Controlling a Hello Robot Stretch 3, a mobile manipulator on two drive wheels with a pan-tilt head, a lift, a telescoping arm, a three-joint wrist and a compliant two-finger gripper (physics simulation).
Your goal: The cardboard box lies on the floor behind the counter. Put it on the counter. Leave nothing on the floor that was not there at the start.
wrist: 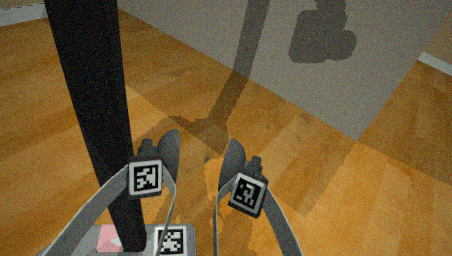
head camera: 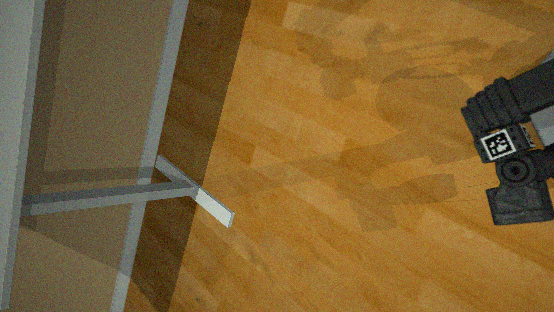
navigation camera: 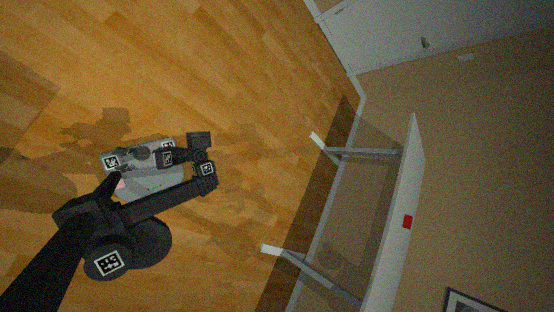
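Where they show: gripper, fingertip midpoint: [navigation camera: 114, 160]; robot's base, origin of the base link: [navigation camera: 141, 152].
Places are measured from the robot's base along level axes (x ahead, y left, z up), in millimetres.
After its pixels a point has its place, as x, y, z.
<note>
The cardboard box does not show in these views. My gripper [wrist: 201, 152] @(19, 78, 483) is open in the wrist view, its two fingertips apart over wooden floor with nothing between them. A large plain grey-brown upright surface [wrist: 200, 45] stands on the floor beyond the fingertips, with shadows of the robot on it; I cannot tell whether it is the counter. A white table with T-shaped legs [head camera: 15, 125] [navigation camera: 411, 185] stands along the wall, left in the head view and right in the navigation view. In the navigation view my wrist joints show above the base, but the fingers cannot be made out.
A small red block [navigation camera: 407, 221] @(-854, -1255, 976) lies on the white table. A table foot [head camera: 215, 207] [navigation camera: 272, 249] sticks out over the floor. A white door [navigation camera: 390, 40] @(571, -2288, 629) is at the upper right in the navigation view. My black mast [wrist: 90, 90] and grey base [navigation camera: 150, 182] @(-156, 10, 159) are close by.
</note>
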